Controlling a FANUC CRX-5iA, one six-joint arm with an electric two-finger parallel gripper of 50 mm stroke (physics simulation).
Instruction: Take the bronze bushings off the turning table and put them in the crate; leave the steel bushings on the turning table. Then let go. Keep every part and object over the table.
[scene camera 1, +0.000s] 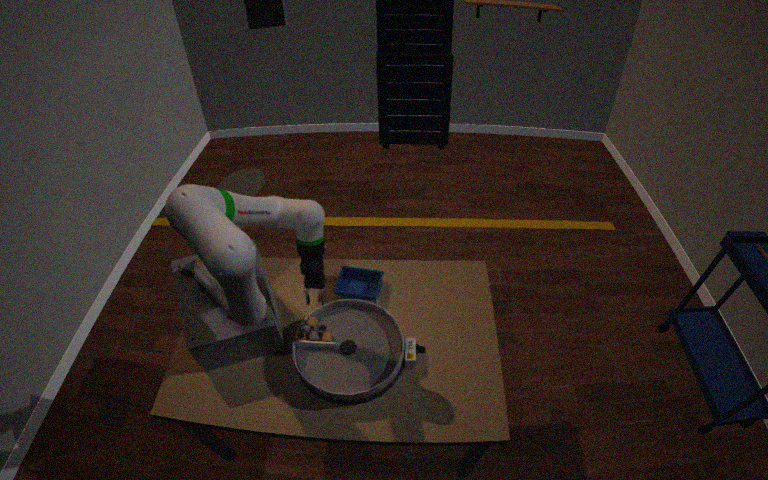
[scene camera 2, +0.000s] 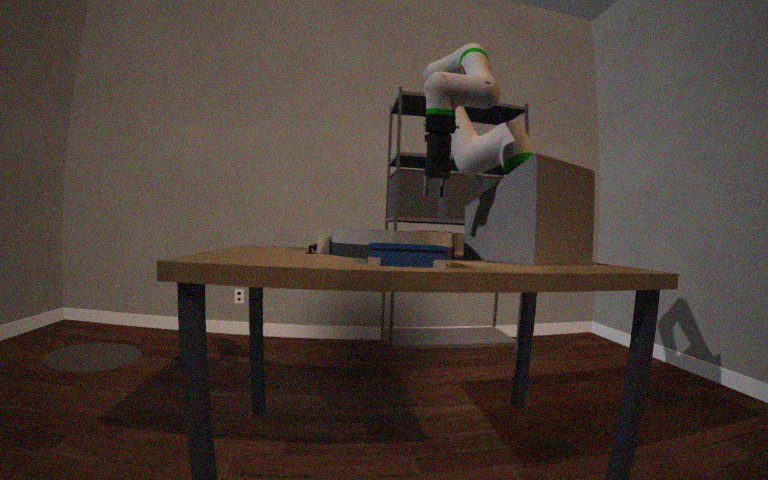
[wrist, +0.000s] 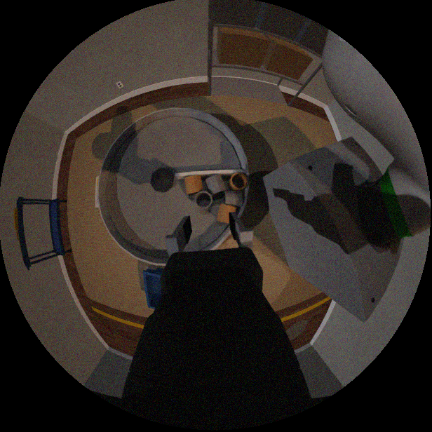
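Pixels of known places: gripper, between the fingertips: (scene camera 1: 315, 303) (scene camera 2: 433, 196); arm's base, origin of its link: (scene camera 2: 528, 184).
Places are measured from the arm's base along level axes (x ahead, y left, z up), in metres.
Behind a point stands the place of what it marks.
The turning table (scene camera 1: 368, 365) {x 0.554, y -0.111, z -0.215 m} (scene camera 2: 362, 236) {x 0.554, y 0.139, z -0.203 m} (wrist: 145, 220) is a round grey tray with a raised rim. Bronze bushings show in the wrist view: one (wrist: 193, 185) by the divider bar, one (wrist: 238, 181) standing near the rim, and one (wrist: 226, 213) lying nearest the gripper. Grey steel bushings (wrist: 203, 199) (wrist: 216, 183) (wrist: 232, 198) lie between them, closely packed. My gripper (scene camera 1: 314, 298) {x 0.336, y 0.031, z -0.066 m} (scene camera 2: 433, 192) {x 0.336, y 0.031, z -0.066 m} (wrist: 209, 221) is open and empty, above the tray's rim near the bushings. The blue crate (scene camera 1: 362, 272) {x 0.430, y 0.348, z -0.235 m} (scene camera 2: 407, 255) {x 0.430, y 0.353, z -0.240 m} (wrist: 152, 289) stands beside the tray; its contents are too dark to tell.
A white divider bar (scene camera 1: 317, 343) {x 0.352, y -0.070, z -0.185 m} (wrist: 215, 173) runs from the dark hub (scene camera 1: 347, 346) {x 0.461, y -0.049, z -0.206 m} (wrist: 162, 179) towards the rim beside the bushings. The robot's grey pedestal (scene camera 1: 226, 333) {x 0.038, y -0.162, z -0.079 m} (scene camera 2: 563, 209) {x -0.080, y 0.120, z -0.090 m} (wrist: 320, 210) stands close to the tray. The wooden table (scene camera 1: 453, 316) {x 0.847, y 0.195, z -0.268 m} (scene camera 2: 283, 277) {x 0.692, y 0.493, z -0.289 m} carries them all.
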